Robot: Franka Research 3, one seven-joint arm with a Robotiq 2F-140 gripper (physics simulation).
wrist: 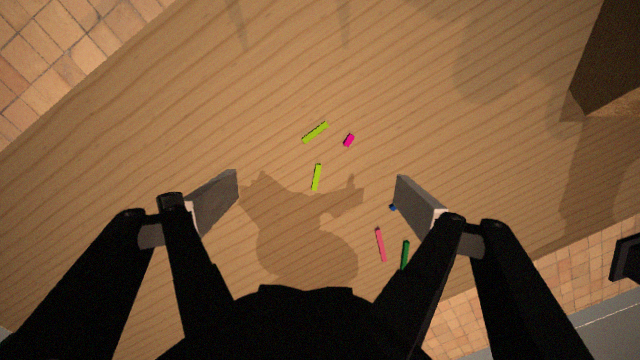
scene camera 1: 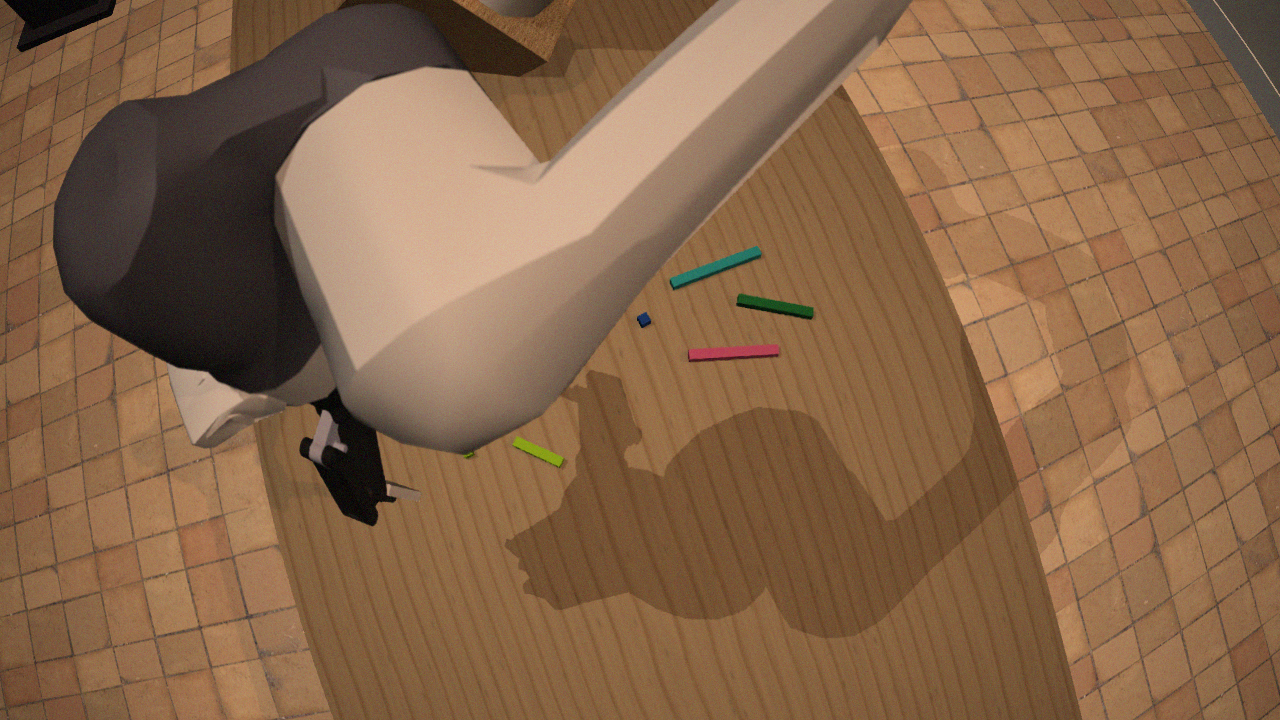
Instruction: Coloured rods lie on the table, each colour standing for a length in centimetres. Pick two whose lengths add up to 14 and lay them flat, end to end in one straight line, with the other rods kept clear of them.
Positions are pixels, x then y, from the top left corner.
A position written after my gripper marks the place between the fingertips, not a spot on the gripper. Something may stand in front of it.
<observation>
my gripper: wrist 316, 186; scene camera 1 428, 399
teal rod: scene camera 1 751, 254; not seen in the wrist view (hidden by my gripper)
</observation>
